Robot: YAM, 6 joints.
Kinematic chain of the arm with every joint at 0, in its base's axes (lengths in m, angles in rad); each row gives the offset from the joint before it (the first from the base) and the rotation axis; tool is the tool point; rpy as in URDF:
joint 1: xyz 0 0 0.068 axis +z
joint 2: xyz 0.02 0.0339 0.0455 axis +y
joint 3: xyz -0.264 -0.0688 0 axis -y
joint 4: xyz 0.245 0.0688 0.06 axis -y
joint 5: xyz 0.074 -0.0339 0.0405 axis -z
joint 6: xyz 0.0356 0 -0.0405 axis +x
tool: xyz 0 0 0 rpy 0 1.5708 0
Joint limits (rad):
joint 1: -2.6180..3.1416
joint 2: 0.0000..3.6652
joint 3: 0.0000..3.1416
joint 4: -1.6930..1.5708
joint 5: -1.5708..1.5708
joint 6: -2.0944..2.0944
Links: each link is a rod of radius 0.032 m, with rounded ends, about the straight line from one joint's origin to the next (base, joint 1, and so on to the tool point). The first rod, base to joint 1, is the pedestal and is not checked.
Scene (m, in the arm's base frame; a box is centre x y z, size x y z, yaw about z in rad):
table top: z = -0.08
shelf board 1: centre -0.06 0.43 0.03 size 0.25 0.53 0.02 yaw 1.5
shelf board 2: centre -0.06 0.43 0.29 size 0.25 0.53 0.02 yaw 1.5
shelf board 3: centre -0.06 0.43 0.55 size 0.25 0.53 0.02 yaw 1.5
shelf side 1: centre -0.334 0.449 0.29 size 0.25 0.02 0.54 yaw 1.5
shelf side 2: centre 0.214 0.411 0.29 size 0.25 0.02 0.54 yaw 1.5
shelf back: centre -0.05 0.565 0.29 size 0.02 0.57 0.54 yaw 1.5
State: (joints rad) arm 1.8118 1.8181 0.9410 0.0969 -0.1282 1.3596
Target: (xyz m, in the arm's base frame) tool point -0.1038 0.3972 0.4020
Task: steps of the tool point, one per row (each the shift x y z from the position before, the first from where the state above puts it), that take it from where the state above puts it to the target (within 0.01 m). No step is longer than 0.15 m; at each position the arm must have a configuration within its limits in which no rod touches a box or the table.
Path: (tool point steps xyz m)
1: -0.0165 -0.0887 0.0106
2: 0.0041 -0.0864 -0.0107
3: -0.0227 0.0329 0.1222
4: 0.0081 -0.0224 0.1373
5: -0.0058 0.0646 0.0145
6: 0.0041 0.0710 0.0002
7: 0.0165 0.0727 -0.0147

